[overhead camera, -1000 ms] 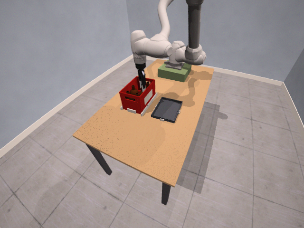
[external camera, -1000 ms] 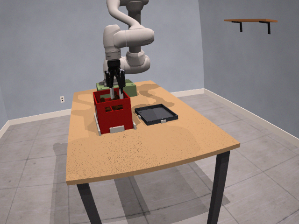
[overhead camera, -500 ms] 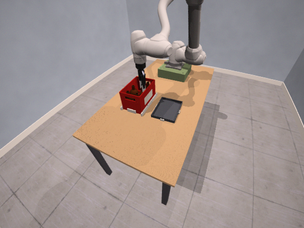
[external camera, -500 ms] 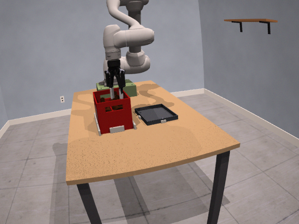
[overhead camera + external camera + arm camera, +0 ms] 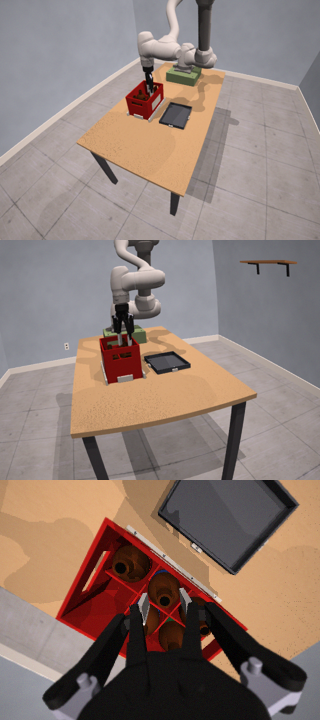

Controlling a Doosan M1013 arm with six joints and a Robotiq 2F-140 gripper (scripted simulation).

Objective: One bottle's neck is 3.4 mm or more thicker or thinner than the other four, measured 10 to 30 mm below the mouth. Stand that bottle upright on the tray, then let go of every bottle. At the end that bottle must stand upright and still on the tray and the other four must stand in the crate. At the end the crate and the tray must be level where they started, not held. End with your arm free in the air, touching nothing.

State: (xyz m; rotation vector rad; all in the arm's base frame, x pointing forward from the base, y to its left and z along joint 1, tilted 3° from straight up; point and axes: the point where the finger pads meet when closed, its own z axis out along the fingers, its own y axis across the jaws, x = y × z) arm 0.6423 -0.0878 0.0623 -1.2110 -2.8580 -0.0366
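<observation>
Right now my hand is 90 mm above the red crate and 40 mm to the left of it. From my hand the other things lie so: dark grey tray: 220 mm to the left, 160 mm below, 20 mm ahead; then glass bottle: 90 mm to the right, 90 mm below, 90 mm ahead.
</observation>
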